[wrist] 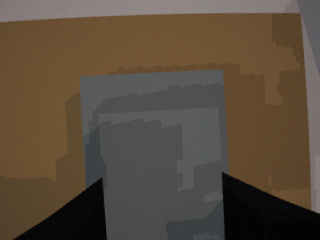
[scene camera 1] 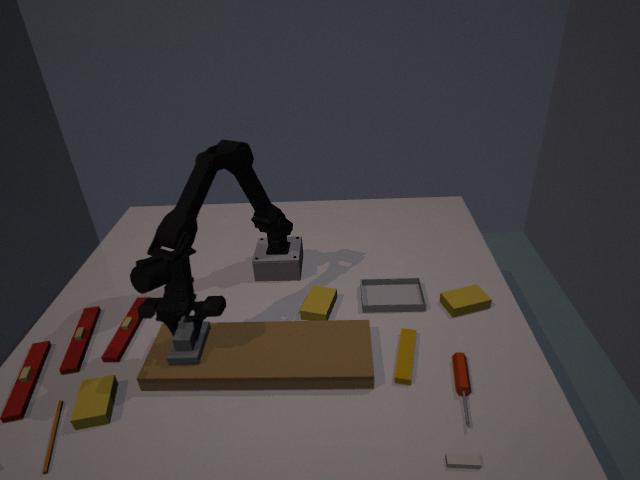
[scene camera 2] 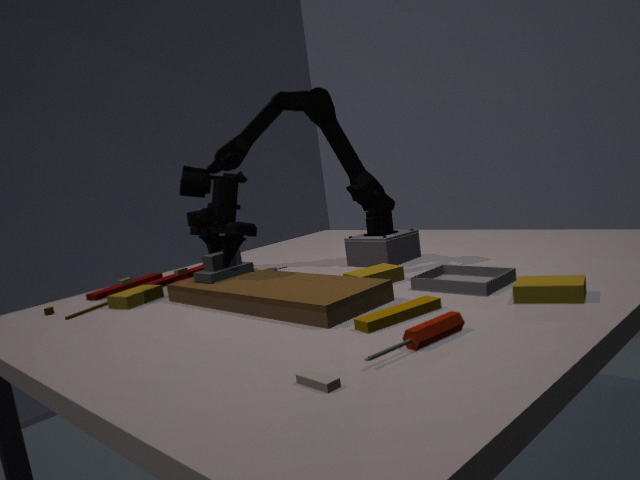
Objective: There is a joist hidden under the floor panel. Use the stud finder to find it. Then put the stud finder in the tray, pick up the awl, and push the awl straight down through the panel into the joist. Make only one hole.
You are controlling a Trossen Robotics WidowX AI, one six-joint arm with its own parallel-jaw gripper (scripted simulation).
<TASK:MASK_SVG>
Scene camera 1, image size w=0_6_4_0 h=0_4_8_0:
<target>my gripper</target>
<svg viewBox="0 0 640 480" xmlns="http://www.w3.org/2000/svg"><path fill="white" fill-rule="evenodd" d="M226 300L223 296L208 296L205 301L195 302L196 294L193 292L192 284L194 279L190 277L183 281L165 284L164 297L148 298L139 307L138 314L140 319L152 319L157 313L156 321L165 323L172 335L175 336L181 317L189 316L190 312L194 311L195 314L191 320L193 322L194 340L197 342L203 320L206 317L221 316L226 307Z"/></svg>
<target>grey stud finder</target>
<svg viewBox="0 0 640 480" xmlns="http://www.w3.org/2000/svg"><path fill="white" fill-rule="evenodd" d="M209 322L202 322L198 340L195 342L193 322L191 320L193 316L181 317L173 338L173 345L167 356L169 365L199 365L211 329Z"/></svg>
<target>yellow block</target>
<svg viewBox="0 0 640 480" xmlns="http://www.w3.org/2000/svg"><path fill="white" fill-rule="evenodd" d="M114 375L82 381L71 418L71 423L75 430L110 424L118 390L118 383Z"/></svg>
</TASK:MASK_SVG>
